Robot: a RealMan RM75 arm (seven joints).
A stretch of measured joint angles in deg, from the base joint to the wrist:
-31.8, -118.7, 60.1, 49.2, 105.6, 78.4, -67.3
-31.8, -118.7, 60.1, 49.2, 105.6, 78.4, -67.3
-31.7, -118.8, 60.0, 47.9, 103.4, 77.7, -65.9
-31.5, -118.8, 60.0, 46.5, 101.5, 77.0, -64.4
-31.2, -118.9, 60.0, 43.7, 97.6, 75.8, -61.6
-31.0, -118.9, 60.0, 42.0, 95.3, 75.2, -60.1
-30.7, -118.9, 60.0, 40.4, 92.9, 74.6, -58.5
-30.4, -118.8, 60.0, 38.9, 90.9, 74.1, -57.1
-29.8, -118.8, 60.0, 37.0, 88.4, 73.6, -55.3
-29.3, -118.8, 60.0, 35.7, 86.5, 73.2, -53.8
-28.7, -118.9, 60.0, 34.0, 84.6, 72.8, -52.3
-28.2, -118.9, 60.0, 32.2, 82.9, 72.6, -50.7
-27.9, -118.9, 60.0, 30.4, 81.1, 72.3, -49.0
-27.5, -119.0, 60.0, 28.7, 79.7, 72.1, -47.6
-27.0, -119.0, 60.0, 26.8, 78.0, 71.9, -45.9
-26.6, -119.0, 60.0, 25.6, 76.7, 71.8, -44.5
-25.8, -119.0, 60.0, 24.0, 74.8, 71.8, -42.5
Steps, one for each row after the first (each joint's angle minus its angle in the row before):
0.0, 0.0, 0.0, 0.0, 0.0, 0.0, 0.0
0.1, -0.1, -0.1, -1.3, -2.2, -0.7, 1.4
0.2, 0.0, 0.0, -1.4, -1.9, -0.7, 1.5
0.3, -0.1, 0.0, -2.8, -3.9, -1.2, 2.8
0.2, 0.0, 0.0, -1.7, -2.3, -0.6, 1.5
0.3, 0.0, 0.0, -1.6, -2.4, -0.6, 1.6
0.3, 0.1, 0.0, -1.5, -2.0, -0.5, 1.4
0.6, 0.0, 0.0, -1.9, -2.5, -0.5, 1.8
0.5, 0.0, 0.0, -1.3, -1.9, -0.4, 1.5
0.6, -0.1, 0.0, -1.7, -1.9, -0.4, 1.5
0.5, 0.0, 0.0, -1.8, -1.7, -0.2, 1.6
0.3, 0.0, 0.0, -1.8, -1.8, -0.3, 1.7
0.4, -0.1, 0.0, -1.7, -1.4, -0.2, 1.4
0.5, 0.0, 0.0, -1.9, -1.7, -0.2, 1.7
0.4, 0.0, 0.0, -1.2, -1.3, -0.1, 1.4
0.8, 0.0, 0.0, -1.6, -1.9, 0.0, 2.0

